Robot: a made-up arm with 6 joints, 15 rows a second.
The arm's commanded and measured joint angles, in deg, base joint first. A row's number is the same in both.
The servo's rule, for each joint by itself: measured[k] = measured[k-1] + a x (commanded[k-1-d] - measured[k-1]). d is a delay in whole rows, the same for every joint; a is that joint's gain. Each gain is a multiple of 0.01, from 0.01 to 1. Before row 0 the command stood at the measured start. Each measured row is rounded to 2 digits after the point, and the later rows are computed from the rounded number. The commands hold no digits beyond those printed.
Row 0, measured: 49.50, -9.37, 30.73, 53.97, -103.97, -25.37
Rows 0 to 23, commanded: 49.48, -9.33, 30.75, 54.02, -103.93, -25.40; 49.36, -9.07, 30.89, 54.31, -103.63, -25.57; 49.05, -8.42, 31.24, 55.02, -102.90, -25.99; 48.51, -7.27, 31.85, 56.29, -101.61, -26.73; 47.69, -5.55, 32.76, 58.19, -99.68, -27.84; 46.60, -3.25, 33.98, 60.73, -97.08, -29.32; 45.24, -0.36, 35.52, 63.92, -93.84, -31.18; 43.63, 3.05, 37.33, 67.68, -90.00, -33.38; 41.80, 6.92, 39.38, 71.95, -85.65, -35.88; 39.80, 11.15, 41.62, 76.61, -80.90, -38.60; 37.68, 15.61, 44.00, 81.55, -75.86, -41.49; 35.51, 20.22, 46.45, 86.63, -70.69, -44.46; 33.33, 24.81, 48.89, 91.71, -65.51, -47.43; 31.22, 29.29, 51.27, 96.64, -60.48, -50.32; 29.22, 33.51, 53.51, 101.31, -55.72, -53.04; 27.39, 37.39, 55.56, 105.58, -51.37, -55.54; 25.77, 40.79, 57.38, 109.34, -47.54, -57.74; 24.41, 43.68, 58.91, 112.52, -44.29, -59.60; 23.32, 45.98, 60.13, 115.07, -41.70, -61.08; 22.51, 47.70, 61.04, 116.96, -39.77, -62.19; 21.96, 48.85, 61.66, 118.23, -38.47, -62.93; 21.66, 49.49, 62.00, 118.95, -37.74, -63.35; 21.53, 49.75, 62.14, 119.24, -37.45, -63.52; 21.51, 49.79, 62.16, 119.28, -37.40, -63.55
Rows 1 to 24, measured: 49.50, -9.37, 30.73, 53.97, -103.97, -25.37; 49.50, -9.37, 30.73, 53.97, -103.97, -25.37; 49.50, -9.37, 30.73, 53.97, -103.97, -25.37; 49.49, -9.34, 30.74, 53.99, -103.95, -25.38; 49.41, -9.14, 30.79, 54.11, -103.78, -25.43; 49.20, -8.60, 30.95, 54.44, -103.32, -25.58; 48.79, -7.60, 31.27, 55.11, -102.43, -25.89; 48.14, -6.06, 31.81, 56.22, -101.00, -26.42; 47.23, -3.95, 32.59, 57.84, -98.96, -27.20; 46.06, -1.26, 33.64, 60.03, -96.30, -28.27; 44.63, 1.97, 34.97, 62.78, -93.02, -29.65; 42.96, 5.68, 36.56, 66.08, -89.19, -31.33; 41.10, 9.78, 38.38, 69.87, -84.88, -33.29; 39.08, 14.15, 40.40, 74.07, -80.19, -35.50; 36.97, 18.70, 42.58, 78.59, -75.25, -37.92; 34.82, 23.28, 44.85, 83.31, -70.19, -40.49; 32.70, 27.79, 47.16, 88.11, -65.14, -43.14; 30.65, 32.08, 49.45, 92.86, -60.24, -45.81; 28.73, 36.06, 51.65, 97.44, -55.63, -48.44; 26.98, 39.61, 53.71, 101.72, -51.42, -50.95; 25.46, 42.66, 55.58, 105.61, -47.71, -53.29; 24.20, 45.15, 57.22, 109.02, -44.58, -55.39; 23.20, 47.06, 58.60, 111.88, -42.08, -57.23; 22.47, 48.40, 59.70, 114.17, -40.20, -58.77
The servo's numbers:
d 3
a 0.59 0.75 0.36 0.36 0.52 0.27

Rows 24 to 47, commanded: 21.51, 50.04, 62.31, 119.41, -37.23, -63.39; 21.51, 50.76, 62.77, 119.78, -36.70, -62.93; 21.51, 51.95, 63.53, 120.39, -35.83, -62.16; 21.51, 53.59, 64.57, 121.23, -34.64, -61.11; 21.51, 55.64, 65.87, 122.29, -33.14, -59.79; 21.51, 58.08, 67.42, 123.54, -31.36, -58.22; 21.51, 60.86, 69.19, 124.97, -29.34, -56.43; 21.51, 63.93, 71.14, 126.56, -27.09, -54.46; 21.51, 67.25, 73.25, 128.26, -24.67, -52.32; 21.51, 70.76, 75.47, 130.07, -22.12, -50.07; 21.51, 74.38, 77.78, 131.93, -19.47, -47.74; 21.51, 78.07, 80.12, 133.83, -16.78, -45.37; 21.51, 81.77, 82.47, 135.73, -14.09, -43.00; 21.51, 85.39, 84.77, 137.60, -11.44, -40.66; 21.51, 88.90, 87.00, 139.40, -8.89, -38.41; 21.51, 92.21, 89.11, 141.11, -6.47, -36.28; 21.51, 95.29, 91.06, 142.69, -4.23, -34.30; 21.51, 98.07, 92.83, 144.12, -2.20, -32.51; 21.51, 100.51, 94.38, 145.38, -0.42, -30.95; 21.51, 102.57, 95.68, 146.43, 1.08, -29.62; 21.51, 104.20, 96.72, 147.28, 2.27, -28.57; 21.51, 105.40, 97.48, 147.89, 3.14, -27.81; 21.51, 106.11, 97.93, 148.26, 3.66, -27.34; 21.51, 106.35, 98.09, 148.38, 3.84, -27.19
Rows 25 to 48, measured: 21.99, 49.22, 60.53, 115.89, -38.92, -60.01; 21.72, 49.62, 61.11, 117.10, -38.16, -60.96; 21.60, 49.75, 61.49, 117.88, -37.76, -61.66; 21.55, 49.97, 61.79, 118.43, -37.48, -62.13; 21.53, 50.56, 62.14, 118.92, -37.07, -62.35; 21.52, 51.60, 62.64, 119.45, -36.43, -62.30; 21.51, 53.09, 63.33, 120.09, -35.50, -61.98; 21.51, 55.00, 64.24, 120.88, -34.27, -61.39; 21.51, 57.31, 65.38, 121.84, -32.76, -60.53; 21.51, 59.97, 66.75, 122.97, -30.98, -59.42; 21.51, 62.94, 68.33, 124.26, -28.96, -58.08; 21.51, 66.17, 70.10, 125.70, -26.73, -56.52; 21.51, 69.61, 72.03, 127.27, -24.33, -54.78; 21.51, 73.19, 74.10, 128.95, -21.80, -52.88; 21.51, 76.85, 76.27, 130.71, -19.19, -50.85; 21.51, 80.54, 78.50, 132.52, -16.54, -48.73; 21.51, 84.18, 80.76, 134.35, -13.89, -46.55; 21.51, 87.72, 83.01, 136.17, -11.29, -44.35; 21.51, 91.09, 85.21, 137.95, -8.78, -42.17; 21.51, 94.24, 87.32, 139.66, -6.41, -40.05; 21.51, 97.11, 89.30, 141.27, -4.22, -38.01; 21.51, 99.66, 91.13, 142.75, -2.24, -36.10; 21.51, 101.84, 92.77, 144.07, -0.51, -34.35; 21.51, 103.61, 94.19, 145.23, 0.94, -32.79
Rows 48 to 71, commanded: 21.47, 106.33, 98.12, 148.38, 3.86, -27.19; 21.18, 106.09, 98.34, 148.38, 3.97, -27.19; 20.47, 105.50, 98.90, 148.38, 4.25, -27.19; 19.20, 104.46, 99.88, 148.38, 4.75, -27.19; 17.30, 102.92, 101.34, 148.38, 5.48, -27.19; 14.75, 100.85, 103.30, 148.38, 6.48, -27.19; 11.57, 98.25, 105.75, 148.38, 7.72, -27.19; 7.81, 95.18, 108.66, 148.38, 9.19, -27.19; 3.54, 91.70, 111.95, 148.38, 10.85, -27.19; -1.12, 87.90, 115.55, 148.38, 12.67, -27.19; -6.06, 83.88, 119.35, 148.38, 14.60, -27.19; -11.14, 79.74, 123.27, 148.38, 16.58, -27.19; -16.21, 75.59, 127.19, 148.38, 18.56, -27.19; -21.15, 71.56, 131.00, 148.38, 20.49, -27.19; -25.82, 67.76, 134.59, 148.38, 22.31, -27.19; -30.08, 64.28, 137.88, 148.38, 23.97, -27.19; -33.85, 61.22, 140.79, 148.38, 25.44, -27.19; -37.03, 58.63, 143.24, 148.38, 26.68, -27.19; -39.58, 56.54, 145.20, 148.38, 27.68, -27.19; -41.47, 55.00, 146.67, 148.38, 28.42, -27.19; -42.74, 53.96, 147.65, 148.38, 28.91, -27.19; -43.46, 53.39, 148.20, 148.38, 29.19, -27.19; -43.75, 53.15, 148.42, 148.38, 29.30, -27.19; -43.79, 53.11, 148.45, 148.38, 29.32, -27.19
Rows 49 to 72, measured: 21.51, 104.95, 95.37, 146.19, 2.08, -31.45; 21.51, 105.82, 96.29, 146.94, 2.90, -30.34; 21.51, 106.22, 96.94, 147.46, 3.39, -29.49; 21.49, 106.30, 97.36, 147.79, 3.63, -28.87; 21.31, 106.14, 97.71, 148.00, 3.81, -28.42; 20.81, 105.66, 98.14, 148.14, 4.04, -28.09; 19.86, 104.76, 98.77, 148.23, 4.41, -27.85; 18.35, 103.38, 99.70, 148.28, 4.97, -27.67; 16.23, 101.48, 101.00, 148.32, 5.76, -27.54; 13.48, 99.06, 102.71, 148.34, 6.78, -27.45; 10.13, 96.15, 104.85, 148.35, 8.03, -27.38; 6.24, 92.81, 107.41, 148.36, 9.50, -27.33; 1.90, 89.13, 110.34, 148.37, 11.15, -27.29; -2.80, 85.19, 113.58, 148.37, 12.94, -27.26; -7.72, 81.10, 117.07, 148.37, 14.83, -27.24; -12.73, 76.97, 120.71, 148.37, 16.77, -27.23; -17.70, 72.91, 124.41, 148.37, 18.70, -27.22; -22.49, 69.05, 128.07, 148.37, 20.58, -27.21; -26.97, 65.47, 131.60, 148.37, 22.34, -27.20; -31.03, 62.28, 134.91, 148.37, 23.95, -27.20; -34.57, 59.54, 137.91, 148.37, 25.37, -27.20; -37.53, 57.29, 140.53, 148.37, 26.57, -27.20; -39.85, 55.57, 142.74, 148.37, 27.53, -27.20; -41.56, 54.36, 144.51, 148.37, 28.25, -27.20
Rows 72 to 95, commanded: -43.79, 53.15, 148.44, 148.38, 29.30, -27.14; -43.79, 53.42, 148.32, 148.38, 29.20, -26.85; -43.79, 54.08, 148.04, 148.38, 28.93, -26.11; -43.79, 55.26, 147.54, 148.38, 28.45, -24.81; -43.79, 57.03, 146.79, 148.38, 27.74, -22.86; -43.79, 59.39, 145.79, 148.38, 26.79, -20.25; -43.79, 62.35, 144.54, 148.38, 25.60, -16.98; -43.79, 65.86, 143.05, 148.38, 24.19, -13.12; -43.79, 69.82, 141.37, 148.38, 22.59, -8.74; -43.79, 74.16, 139.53, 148.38, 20.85, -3.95; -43.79, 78.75, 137.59, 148.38, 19.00, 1.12; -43.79, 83.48, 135.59, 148.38, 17.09, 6.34; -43.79, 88.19, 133.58, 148.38, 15.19, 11.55; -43.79, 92.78, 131.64, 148.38, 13.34, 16.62; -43.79, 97.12, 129.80, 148.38, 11.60, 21.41; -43.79, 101.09, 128.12, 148.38, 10.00, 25.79; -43.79, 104.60, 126.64, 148.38, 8.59, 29.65; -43.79, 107.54, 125.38, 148.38, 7.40, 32.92; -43.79, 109.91, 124.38, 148.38, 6.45, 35.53; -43.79, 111.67, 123.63, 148.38, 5.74, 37.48; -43.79, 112.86, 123.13, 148.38, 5.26, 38.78; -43.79, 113.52, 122.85, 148.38, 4.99, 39.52; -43.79, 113.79, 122.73, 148.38, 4.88, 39.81; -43.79, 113.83, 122.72, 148.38, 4.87, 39.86
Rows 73 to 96, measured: -42.68, 53.63, 145.84, 148.37, 28.74, -27.20; -43.31, 53.27, 146.77, 148.37, 29.03, -27.20; -43.59, 53.15, 147.37, 148.37, 29.18, -27.20; -43.71, 53.15, 147.76, 148.37, 29.24, -27.18; -43.76, 53.35, 147.96, 148.37, 29.22, -27.09; -43.78, 53.90, 147.99, 148.37, 29.07, -26.83; -43.79, 54.92, 147.83, 148.37, 28.75, -26.28; -43.79, 56.50, 147.46, 148.37, 28.22, -25.36; -43.79, 58.67, 146.86, 148.37, 27.48, -23.98; -43.79, 61.43, 146.02, 148.37, 26.50, -22.09; -43.79, 64.75, 144.95, 148.37, 25.30, -19.67; -43.79, 68.55, 143.66, 148.37, 23.89, -16.72; -43.79, 72.76, 142.17, 148.37, 22.31, -13.27; -43.79, 77.25, 140.52, 148.37, 20.59, -9.38; -43.79, 81.92, 138.75, 148.37, 18.77, -5.14; -43.79, 86.62, 136.89, 148.37, 16.91, -0.63; -43.79, 91.24, 135.00, 148.37, 15.05, 4.03; -43.79, 95.65, 133.13, 148.37, 13.26, 8.72; -43.79, 99.73, 131.33, 148.37, 11.56, 13.33; -43.79, 103.38, 129.64, 148.37, 10.02, 17.74; -43.79, 106.50, 128.11, 148.37, 8.66, 21.84; -43.79, 109.06, 126.77, 148.37, 7.51, 25.54; -43.79, 111.02, 125.64, 148.37, 6.59, 28.76; -43.79, 112.40, 124.74, 148.37, 5.90, 31.47
